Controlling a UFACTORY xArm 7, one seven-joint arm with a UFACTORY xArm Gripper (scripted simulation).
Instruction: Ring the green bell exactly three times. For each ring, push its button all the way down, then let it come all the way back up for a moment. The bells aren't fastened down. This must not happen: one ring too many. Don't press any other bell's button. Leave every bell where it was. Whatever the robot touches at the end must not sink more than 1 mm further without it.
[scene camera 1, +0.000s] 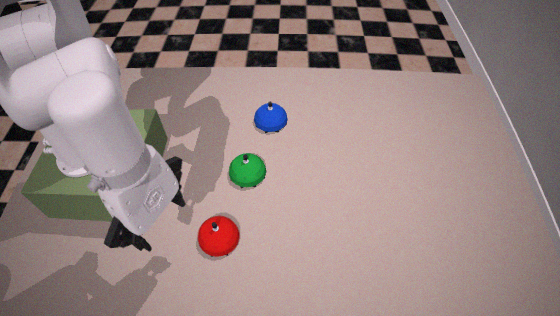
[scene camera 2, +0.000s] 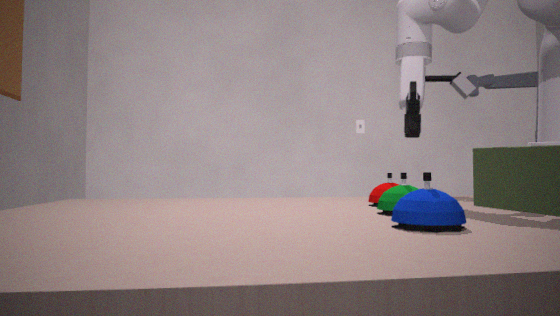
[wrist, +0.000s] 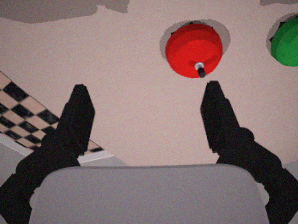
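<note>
Gripper (scene camera 1: 161, 223), red bell (scene camera 1: 219, 239), green bell (scene camera 1: 246, 170), blue bell (scene camera 1: 270, 117). Gripper (scene camera 2: 412, 135), blue bell (scene camera 2: 427, 206). Gripper (wrist: 146, 96), red bell (wrist: 195, 49); blue bell out of frame in the wrist view.
</note>
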